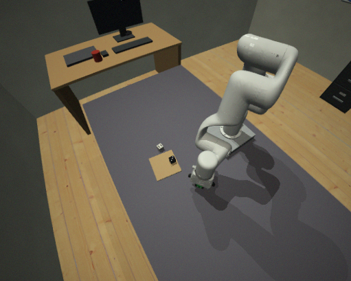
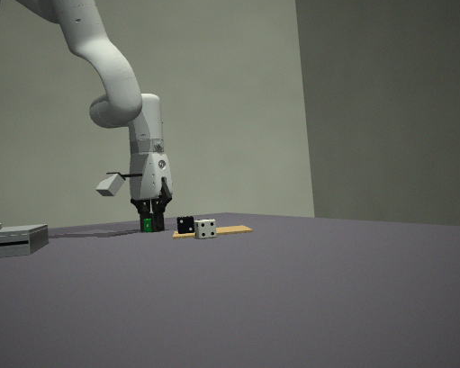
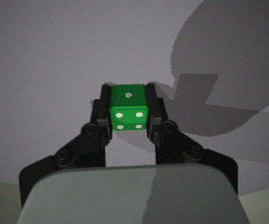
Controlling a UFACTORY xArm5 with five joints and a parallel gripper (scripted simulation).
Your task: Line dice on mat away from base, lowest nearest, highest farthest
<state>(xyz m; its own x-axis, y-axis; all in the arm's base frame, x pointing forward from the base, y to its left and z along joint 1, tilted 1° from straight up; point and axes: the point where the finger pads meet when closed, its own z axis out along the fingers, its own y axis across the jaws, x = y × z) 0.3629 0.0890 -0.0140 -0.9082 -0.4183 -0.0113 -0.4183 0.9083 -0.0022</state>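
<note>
Right now the tan mat is 6 cm ahead of my hand, 21 cm to the right of it and 2 cm below it. From my hand the other things lie so: green die (1 cm below); black die (1 cm ahead, 19 cm to the right); white die (1 cm ahead, 30 cm to the right, 1 cm below).
</note>
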